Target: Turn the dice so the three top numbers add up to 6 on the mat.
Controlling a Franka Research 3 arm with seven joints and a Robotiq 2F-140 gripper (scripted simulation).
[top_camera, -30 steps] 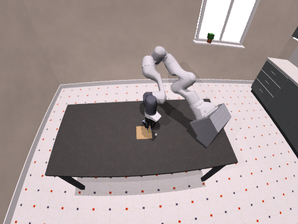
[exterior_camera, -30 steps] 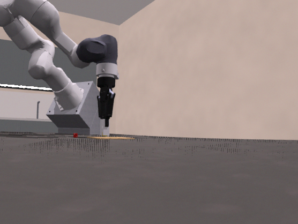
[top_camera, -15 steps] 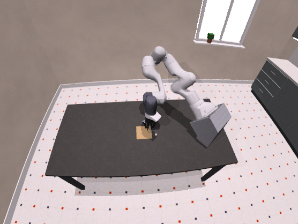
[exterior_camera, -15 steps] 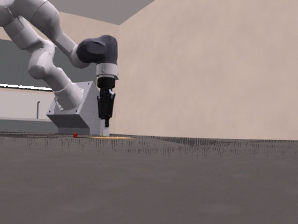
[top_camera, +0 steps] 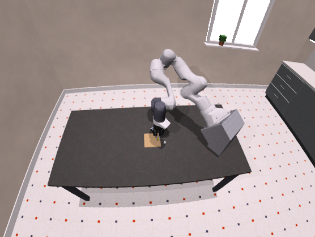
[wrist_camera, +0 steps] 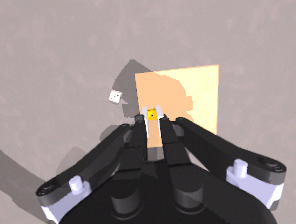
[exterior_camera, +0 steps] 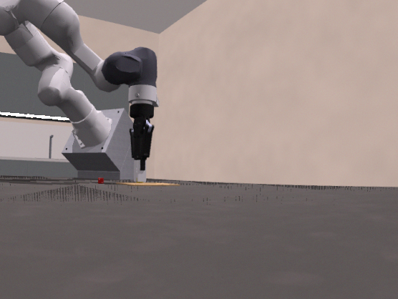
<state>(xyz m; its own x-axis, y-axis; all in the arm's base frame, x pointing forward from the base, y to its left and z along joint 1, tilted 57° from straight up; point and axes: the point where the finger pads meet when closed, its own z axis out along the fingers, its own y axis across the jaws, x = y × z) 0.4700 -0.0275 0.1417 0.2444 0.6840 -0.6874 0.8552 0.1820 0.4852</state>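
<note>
Now: hand 3 cm above the yellow die. Also, from my hand: tan mat 5 cm ahead, 1 cm to the right, 4 cm below; then red die 7 cm behind, 10 cm to the right, 3 cm below; then white die 5 cm behind, 5 cm to the left, 3 cm below.
</note>
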